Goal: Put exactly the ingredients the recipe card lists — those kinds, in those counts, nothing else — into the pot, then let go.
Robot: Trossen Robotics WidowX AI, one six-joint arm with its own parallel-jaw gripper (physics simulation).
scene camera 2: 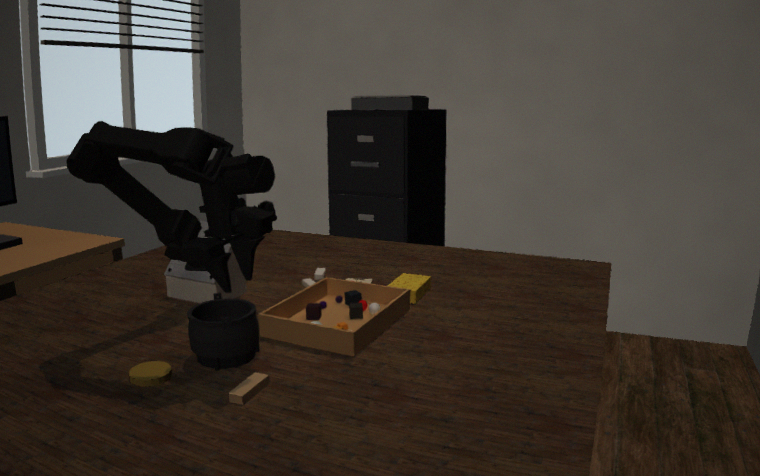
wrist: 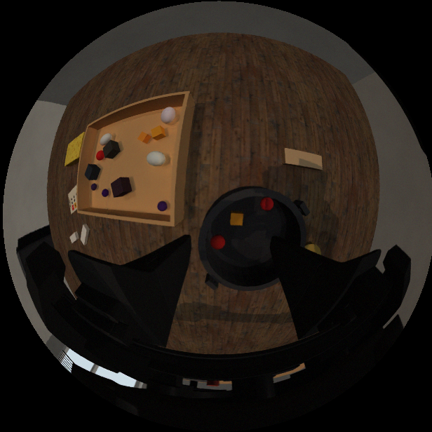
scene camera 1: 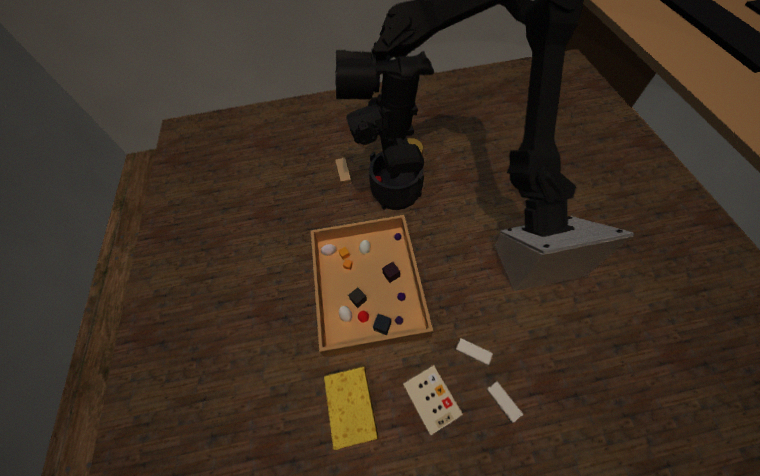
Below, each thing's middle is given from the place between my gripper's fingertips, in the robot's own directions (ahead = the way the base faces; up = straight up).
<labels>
I see the wooden tray point(scene camera 1: 333, 283) 10 cm ahead of my hand, 19 cm to the left of it and 10 cm below it. From my hand the other things lie so: dark pot point(scene camera 2: 224, 333) 2 cm behind, 3 cm to the right, 7 cm below; then wooden block point(scene camera 2: 246, 390) 9 cm ahead, 12 cm to the right, 11 cm below; then yellow disc point(scene camera 2: 152, 373) 9 cm behind, 15 cm to the right, 12 cm below.
</labels>
